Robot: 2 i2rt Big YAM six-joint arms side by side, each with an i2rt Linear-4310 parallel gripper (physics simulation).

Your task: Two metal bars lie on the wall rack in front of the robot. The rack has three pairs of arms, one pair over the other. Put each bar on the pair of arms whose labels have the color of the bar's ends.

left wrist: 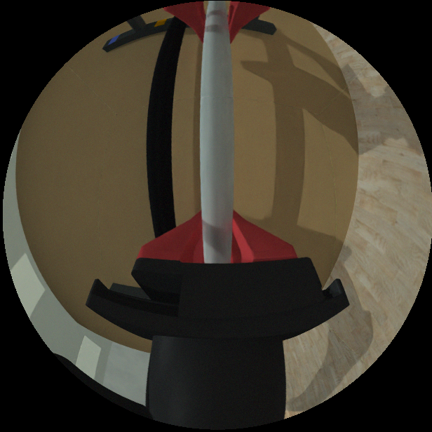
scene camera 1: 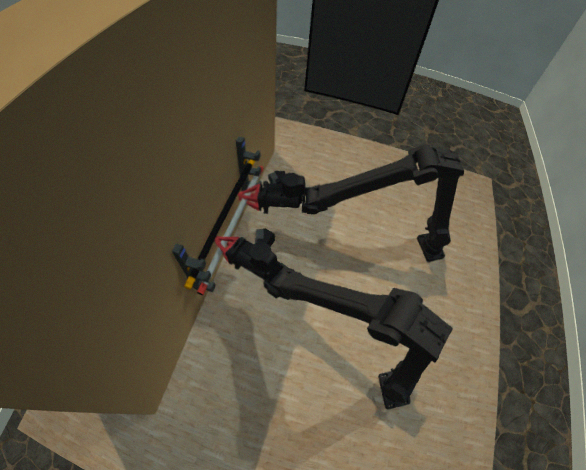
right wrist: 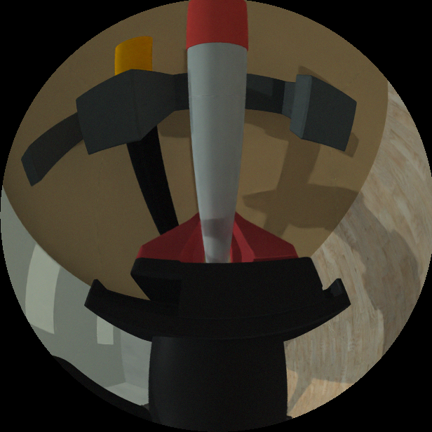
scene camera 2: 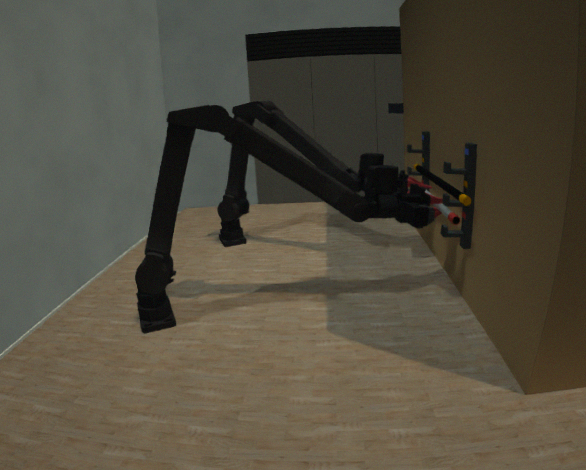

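Note:
A grey bar with red ends is held level in front of the wall rack, a little above the lowest arms beside the red labels. My left gripper and my right gripper are both shut on it, nearer its middle than its ends. A black bar with yellow ends lies on the middle arms, beside the yellow labels. The top arms, by the blue labels, carry no bar. The grippers partly hide the grey bar in scene camera 2.
The brown wall stands close behind both bars. In the right wrist view, a middle rack arm lies left of the grey bar and a lowest rack arm to its right. A dark panel stands at the back.

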